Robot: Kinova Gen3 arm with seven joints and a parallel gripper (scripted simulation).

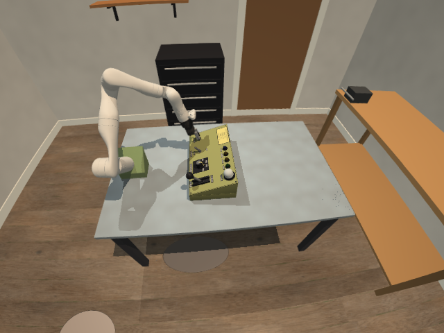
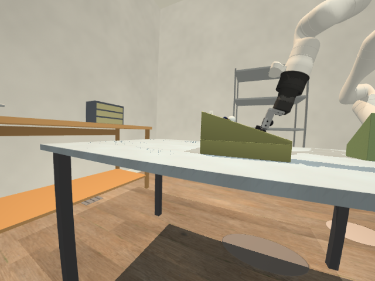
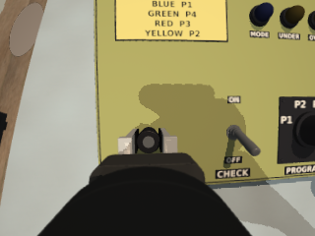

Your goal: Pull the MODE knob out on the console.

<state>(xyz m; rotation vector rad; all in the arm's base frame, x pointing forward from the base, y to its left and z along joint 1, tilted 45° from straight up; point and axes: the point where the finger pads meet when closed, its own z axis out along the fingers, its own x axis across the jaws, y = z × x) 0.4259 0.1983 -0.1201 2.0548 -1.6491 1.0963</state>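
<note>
My gripper is now right at the black mode knob. The rest, counted from my hand: olive console: 40 mm ahead, 180 mm to the right, 30 mm below; then check toggle: 10 mm ahead, 120 mm to the right, 10 mm below; then program dial: 30 mm ahead, 240 mm to the right, 10 mm below.
</note>
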